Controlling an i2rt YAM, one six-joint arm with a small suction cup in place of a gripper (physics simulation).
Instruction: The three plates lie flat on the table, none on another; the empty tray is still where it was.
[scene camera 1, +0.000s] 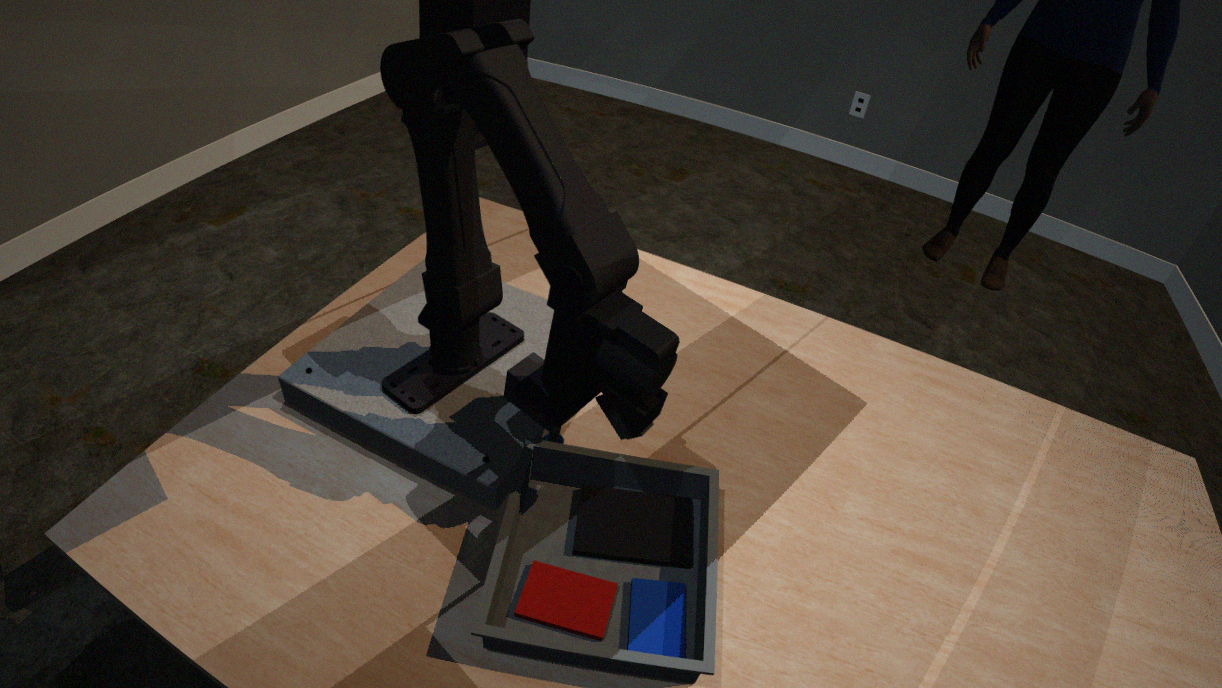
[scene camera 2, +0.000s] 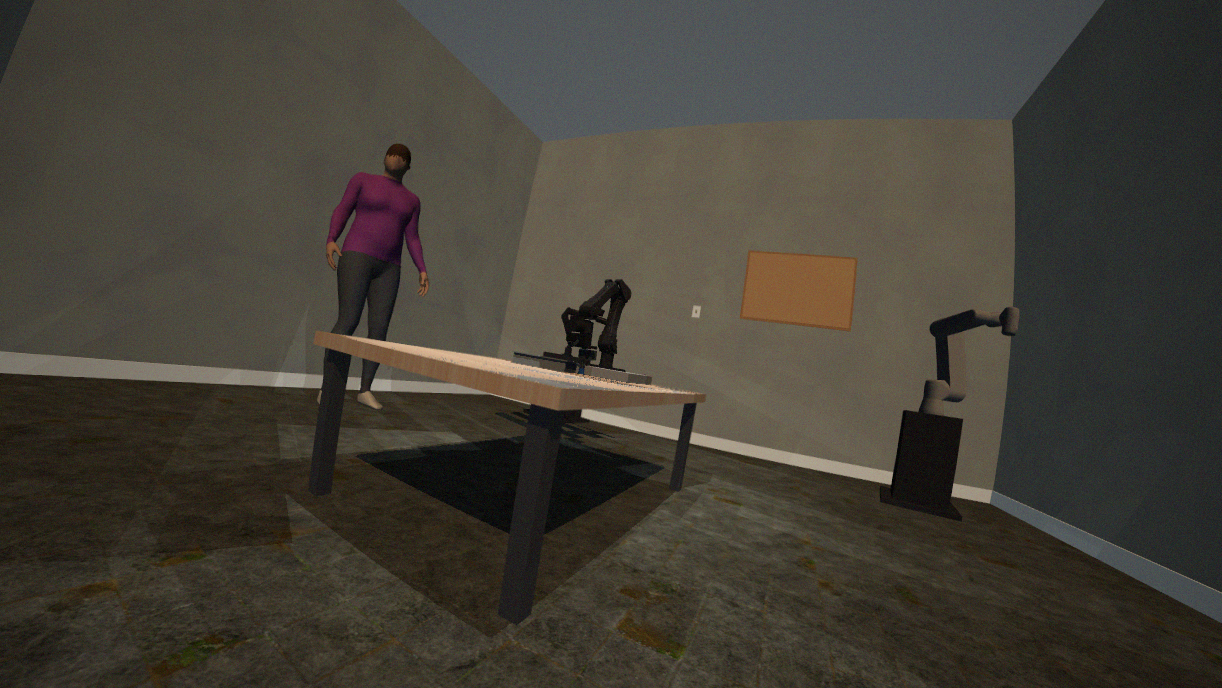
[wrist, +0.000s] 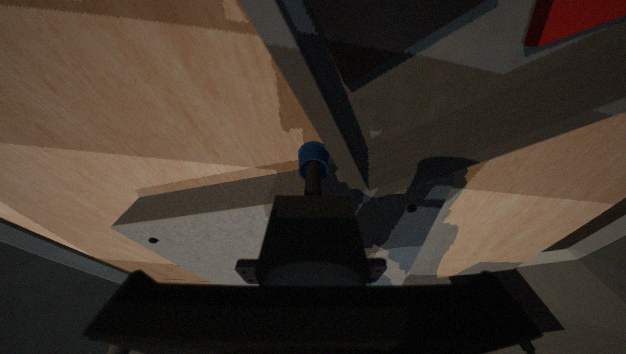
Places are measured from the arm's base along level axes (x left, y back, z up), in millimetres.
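Pixels of known places: end effector, tool point: (scene camera 1: 549, 457) (wrist: 313, 151); arm's base, origin of the base link: (scene camera 1: 455, 362) (scene camera 2: 605, 368).
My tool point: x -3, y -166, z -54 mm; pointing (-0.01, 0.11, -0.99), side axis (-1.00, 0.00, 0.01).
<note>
For each thing: its top centre in the pictures, then the offset to it from my tool point. Level surfaces: height alone.
- black plate, middle of its top: (scene camera 1: 635, 523) dx -25, dy -145, dz +24 mm
- red plate, middle of its top: (scene camera 1: 567, 597) dx -146, dy -145, dz +23 mm
- smaller blue plate, middle of its top: (scene camera 1: 657, 616) dx -104, dy -229, dz +23 mm
- wooden table, its level: dz +11 mm
A grey tray (scene camera 1: 714, 564) (wrist: 306, 90) stands on the table with three plates lying flat and apart on its floor. The black plate (scene camera 1: 632, 525) (wrist: 395, 25) is on the side toward the arm. The red plate (scene camera 1: 566, 599) (wrist: 580, 22) and the smaller blue plate (scene camera 1: 656, 613) lie side by side at the opposite end; the blue one does not show in the wrist view. My gripper, a blue suction cup (scene camera 1: 554, 435) (wrist: 313, 160), is off with nothing on it. It is just outside the tray's corner near the arm's base. Its height over the table is hard to tell.
The grey base slab (scene camera 1: 359, 427) (wrist: 200, 235) of the arm is close to the tray's near corner. The wooden table (scene camera 1: 897, 512) (scene camera 2: 427, 358) carries both. A person (scene camera 2: 376, 222) stands beyond the table, and another arm on a dark pedestal (scene camera 2: 926, 461) stands apart on the floor.
</note>
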